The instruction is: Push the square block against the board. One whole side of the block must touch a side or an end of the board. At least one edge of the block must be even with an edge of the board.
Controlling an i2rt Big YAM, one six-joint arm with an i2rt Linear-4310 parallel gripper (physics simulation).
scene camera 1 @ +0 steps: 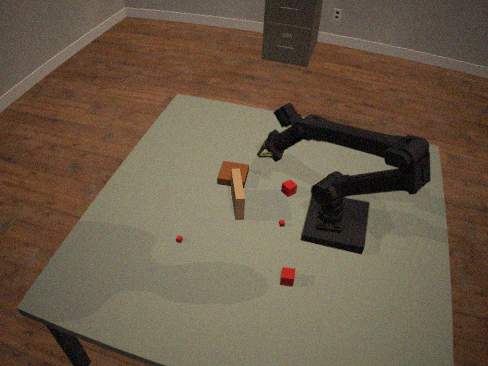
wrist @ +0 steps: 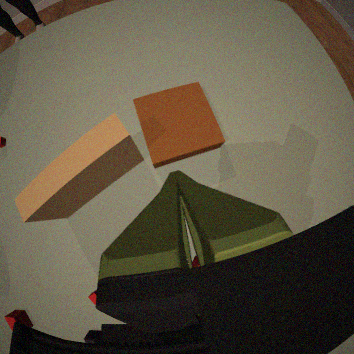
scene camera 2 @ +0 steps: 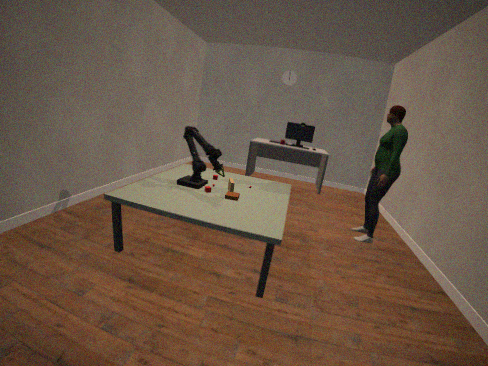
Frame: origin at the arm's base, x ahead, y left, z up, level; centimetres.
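Where they show: gripper, between the fingertips: [scene camera 1: 258,155] [wrist: 176,179] [scene camera 2: 224,176]; arm's base, origin of its link: [scene camera 1: 329,218] [scene camera 2: 196,180].
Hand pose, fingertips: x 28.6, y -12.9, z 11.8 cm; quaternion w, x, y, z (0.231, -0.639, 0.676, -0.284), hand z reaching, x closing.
Observation:
Things, the pixels of their top centre, and the offset from my fingertips. Level surfaces: height alone.
- square block, centre of its top: [wrist: 177,117] [scene camera 1: 233,171] [scene camera 2: 232,194] dy -3.5, dx +9.6, dz -12.3 cm
- board, centre of its top: [wrist: 60,169] [scene camera 1: 237,183] [scene camera 2: 231,180] dy +10.4, dx +4.8, dz -5.0 cm
- table, height of its surface: dz -15.4 cm
The square block [scene camera 1: 225,172] [scene camera 2: 232,196] [wrist: 180,122] is orange-brown and lies flat on the table. The board [scene camera 1: 237,190] [scene camera 2: 231,185] [wrist: 75,167] is light wood and stands on its long narrow edge. In the wrist view one end of the board is near a corner of the block, with a narrow gap between them, and the two are turned at an angle to each other. My gripper [scene camera 1: 260,155] [scene camera 2: 223,175] [wrist: 176,179] is shut and empty. It is above the table, to the arm's side of the block, and touches neither piece.
Two larger red cubes [scene camera 1: 289,188] [scene camera 1: 287,276] and two tiny red cubes [scene camera 1: 282,223] [scene camera 1: 179,239] lie around the board on the table [scene camera 1: 150,200]. The larger cube nearest the block lies between it and the arm's base [scene camera 1: 337,225].

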